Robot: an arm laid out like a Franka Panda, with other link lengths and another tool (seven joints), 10 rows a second.
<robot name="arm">
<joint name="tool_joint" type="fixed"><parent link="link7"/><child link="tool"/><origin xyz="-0.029 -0.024 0.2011" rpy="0 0.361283 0.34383"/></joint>
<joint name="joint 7" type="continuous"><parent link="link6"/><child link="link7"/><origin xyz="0.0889 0 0" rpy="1.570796 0 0"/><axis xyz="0 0 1"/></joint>
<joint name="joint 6" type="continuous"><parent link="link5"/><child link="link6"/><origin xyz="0 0 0" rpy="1.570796 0 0"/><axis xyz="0 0 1"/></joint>
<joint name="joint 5" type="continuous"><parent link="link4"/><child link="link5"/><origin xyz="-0.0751 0.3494 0" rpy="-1.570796 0 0"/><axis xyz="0 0 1"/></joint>
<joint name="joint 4" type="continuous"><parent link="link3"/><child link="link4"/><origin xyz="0.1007 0 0" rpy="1.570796 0 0"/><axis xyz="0 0 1"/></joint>
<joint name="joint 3" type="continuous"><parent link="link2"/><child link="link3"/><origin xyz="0 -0.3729 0" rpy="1.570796 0 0"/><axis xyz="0 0 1"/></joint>
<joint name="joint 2" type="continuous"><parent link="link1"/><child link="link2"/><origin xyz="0 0 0" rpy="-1.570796 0 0"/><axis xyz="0 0 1"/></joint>
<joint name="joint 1" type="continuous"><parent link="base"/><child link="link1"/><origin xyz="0 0 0.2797" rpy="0 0 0"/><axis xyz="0 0 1"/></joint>
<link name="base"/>
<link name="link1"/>
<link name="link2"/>
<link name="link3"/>
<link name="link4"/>
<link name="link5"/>
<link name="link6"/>
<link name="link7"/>
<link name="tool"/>
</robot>
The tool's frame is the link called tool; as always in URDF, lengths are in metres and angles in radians. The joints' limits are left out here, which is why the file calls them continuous.
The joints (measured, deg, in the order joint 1, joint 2, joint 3, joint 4, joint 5, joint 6, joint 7), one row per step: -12.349, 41.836, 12.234, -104.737, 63.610, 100.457, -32.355; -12.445, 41.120, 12.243, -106.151, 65.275, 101.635, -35.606; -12.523, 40.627, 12.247, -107.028, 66.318, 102.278, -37.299; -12.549, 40.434, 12.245, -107.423, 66.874, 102.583, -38.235; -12.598, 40.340, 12.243, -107.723, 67.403, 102.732, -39.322; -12.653, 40.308, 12.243, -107.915, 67.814, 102.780, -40.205; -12.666, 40.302, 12.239, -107.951, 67.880, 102.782, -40.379; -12.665, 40.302, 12.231, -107.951, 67.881, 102.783, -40.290; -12.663, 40.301, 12.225, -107.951, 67.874, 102.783, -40.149; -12.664, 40.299, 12.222, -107.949, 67.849, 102.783, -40.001; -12.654, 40.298, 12.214, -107.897, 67.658, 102.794, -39.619; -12.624, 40.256, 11.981, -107.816, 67.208, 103.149, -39.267; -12.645, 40.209, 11.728, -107.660, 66.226, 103.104, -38.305; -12.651, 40.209, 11.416, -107.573, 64.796, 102.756, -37.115; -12.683, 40.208, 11.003, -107.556, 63.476, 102.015, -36.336
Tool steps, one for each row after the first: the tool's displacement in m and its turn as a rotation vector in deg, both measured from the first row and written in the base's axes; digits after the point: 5 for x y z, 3 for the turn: -0.00202, -0.00031, -0.00027, 0.588, -2.600, -1.051; -0.00317, -0.00062, 0.00024, 0.890, -3.922, -1.774; -0.00362, -0.00068, 0.00021, 1.079, -4.649, -2.131; -0.00410, -0.00087, -0.00003, 1.411, -5.472, -2.383; -0.00442, -0.00111, -0.00026, 1.729, -6.130, -2.560; -0.00452, -0.00122, -0.00032, 1.787, -6.260, -2.584; -0.00445, -0.00127, -0.00031, 1.766, -6.175, -2.613; -0.00439, -0.00128, -0.00029, 1.734, -6.042, -2.647; -0.00435, -0.00132, -0.00026, 1.694, -5.907, -2.667; -0.00430, -0.00145, -0.00028, 1.516, -5.616, -2.611; -0.00354, -0.00413, -0.00186, 0.774, -5.517, -2.645; -0.00404, -0.00741, -0.00283, -0.041, -4.848, -2.267; -0.00671, -0.01099, -0.00464, -0.926, -3.786, -1.446; -0.01046, -0.01519, -0.00599, -1.450, -2.882, -0.503
